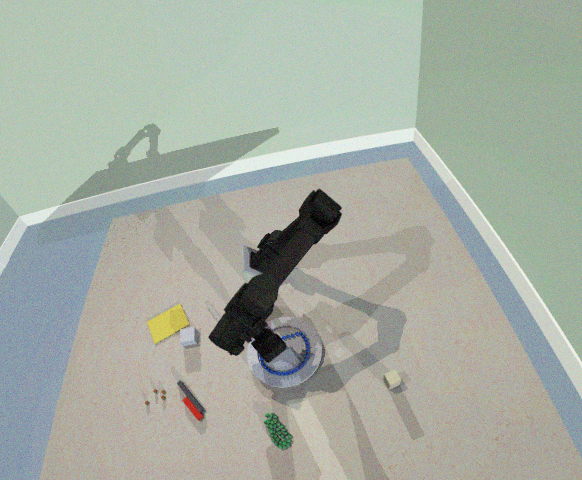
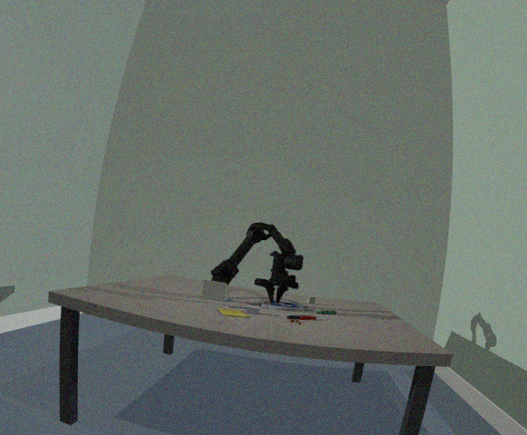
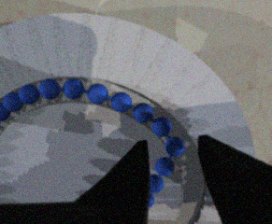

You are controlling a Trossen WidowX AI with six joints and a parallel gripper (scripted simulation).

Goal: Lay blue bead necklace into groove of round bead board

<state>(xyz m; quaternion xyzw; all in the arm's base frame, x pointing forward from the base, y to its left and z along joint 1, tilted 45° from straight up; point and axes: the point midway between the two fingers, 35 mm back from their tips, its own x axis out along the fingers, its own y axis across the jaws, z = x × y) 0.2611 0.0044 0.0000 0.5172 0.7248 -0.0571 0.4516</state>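
Right now the round bead board is 2 cm ahead of my gripper tip, 6 cm to the left of it and 1 cm below it. From my gripper tip the other things lie so: white cube 5 cm behind, 22 cm to the right, 1 cm below; grey tool 14 cm ahead, 19 cm to the right, 1 cm below; stick 11 cm behind, 14 cm to the right, 2 cm below.
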